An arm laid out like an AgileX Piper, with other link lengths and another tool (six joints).
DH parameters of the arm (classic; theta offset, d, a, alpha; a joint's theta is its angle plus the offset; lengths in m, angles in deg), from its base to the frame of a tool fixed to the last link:
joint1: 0 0.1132 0 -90
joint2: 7.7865 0 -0.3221 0
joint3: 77.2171 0 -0.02 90
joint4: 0 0.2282 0 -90
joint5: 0 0 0 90
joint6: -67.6 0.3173 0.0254 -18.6
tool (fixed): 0 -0.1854 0 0
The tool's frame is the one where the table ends.
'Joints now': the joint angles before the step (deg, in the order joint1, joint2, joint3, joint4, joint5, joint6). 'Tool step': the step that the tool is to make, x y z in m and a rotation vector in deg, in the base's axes. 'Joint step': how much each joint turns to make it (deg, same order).
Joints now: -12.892, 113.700, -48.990, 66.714, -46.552, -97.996
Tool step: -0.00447, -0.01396, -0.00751, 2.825, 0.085, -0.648
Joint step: -2.644, 0.244, 0.001, -1.236, 3.280, 1.236
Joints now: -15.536, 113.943, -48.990, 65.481, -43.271, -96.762
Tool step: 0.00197, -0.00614, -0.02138, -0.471, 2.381, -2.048
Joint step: -0.138, 3.820, -0.755, 1.096, -2.076, 0.084
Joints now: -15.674, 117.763, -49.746, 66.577, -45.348, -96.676
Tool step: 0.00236, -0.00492, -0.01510, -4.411, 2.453, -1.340
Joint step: 0.000, 4.148, -0.620, -0.989, -5.538, 0.163
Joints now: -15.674, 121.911, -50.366, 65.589, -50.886, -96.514
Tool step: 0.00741, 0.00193, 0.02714, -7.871, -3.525, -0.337
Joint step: 0.831, 0.005, -2.053, -1.910, -7.385, 0.357
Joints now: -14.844, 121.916, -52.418, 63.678, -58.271, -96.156
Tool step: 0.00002, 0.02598, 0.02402, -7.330, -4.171, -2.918
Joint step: 5.032, 0.000, -0.676, 4.033, -10.343, 0.872
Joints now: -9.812, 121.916, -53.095, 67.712, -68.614, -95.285
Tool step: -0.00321, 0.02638, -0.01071, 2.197, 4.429, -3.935
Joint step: 5.760, -0.001, 0.000, 11.424, -1.348, -5.629
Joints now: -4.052, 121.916, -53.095, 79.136, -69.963, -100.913
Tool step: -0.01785, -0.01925, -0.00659, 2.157, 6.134, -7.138
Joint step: -1.994, -0.920, 0.001, 7.983, 0.000, -7.735
